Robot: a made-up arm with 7 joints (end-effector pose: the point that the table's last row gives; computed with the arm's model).
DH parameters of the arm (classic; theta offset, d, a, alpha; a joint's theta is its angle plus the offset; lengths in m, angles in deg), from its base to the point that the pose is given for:
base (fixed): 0 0.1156 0 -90
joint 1: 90 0.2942 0.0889 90
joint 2: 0 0.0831 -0.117 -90
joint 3: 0 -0.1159 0.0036 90
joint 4: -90 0.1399 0.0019 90
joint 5: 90 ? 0.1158 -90
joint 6: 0 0.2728 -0.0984 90
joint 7: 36.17 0 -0.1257 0
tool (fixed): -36.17 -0.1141 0 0
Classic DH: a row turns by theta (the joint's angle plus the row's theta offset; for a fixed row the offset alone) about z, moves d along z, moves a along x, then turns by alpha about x.
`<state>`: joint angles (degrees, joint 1 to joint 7).
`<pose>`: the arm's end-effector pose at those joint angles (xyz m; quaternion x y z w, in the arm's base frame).
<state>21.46 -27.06 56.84 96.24 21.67 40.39 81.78</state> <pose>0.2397 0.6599 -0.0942 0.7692 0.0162 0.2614 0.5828</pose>
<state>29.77 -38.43 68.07 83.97 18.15 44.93 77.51</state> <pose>0.0528 0.6121 -0.2083 0.7384 0.2743 0.0878 0.6098</pose>
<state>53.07 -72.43 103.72 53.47 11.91 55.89 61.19</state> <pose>-0.3167 0.4449 -0.0393 0.3477 0.6832 -0.4976 0.4058</pose>
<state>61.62 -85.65 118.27 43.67 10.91 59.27 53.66</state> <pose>-0.3413 0.4469 0.0654 0.1561 0.6695 -0.6735 0.2715</pose>
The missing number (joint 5, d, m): -0.4081
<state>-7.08 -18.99 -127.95 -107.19 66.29 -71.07 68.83</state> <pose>0.0566 -0.2653 0.4782 -0.9817 -0.0229 0.1137 0.1509</pose>
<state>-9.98 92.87 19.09 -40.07 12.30 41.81 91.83</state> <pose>0.1070 0.6878 -0.2326 0.3854 -0.0321 0.8801 0.2753</pose>
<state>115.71 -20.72 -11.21 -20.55 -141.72 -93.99 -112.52</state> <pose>-0.1425 -0.4520 -0.1954 -0.2202 -0.8686 -0.1690 0.4105</pose>
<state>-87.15 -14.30 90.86 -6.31 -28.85 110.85 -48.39</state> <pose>0.3376 0.3150 -0.0109 -0.0779 0.8177 -0.4456 0.3561</pose>
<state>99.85 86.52 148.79 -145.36 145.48 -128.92 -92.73</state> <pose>-0.4607 0.3823 -0.4160 -0.2895 -0.5808 -0.6711 0.3584</pose>
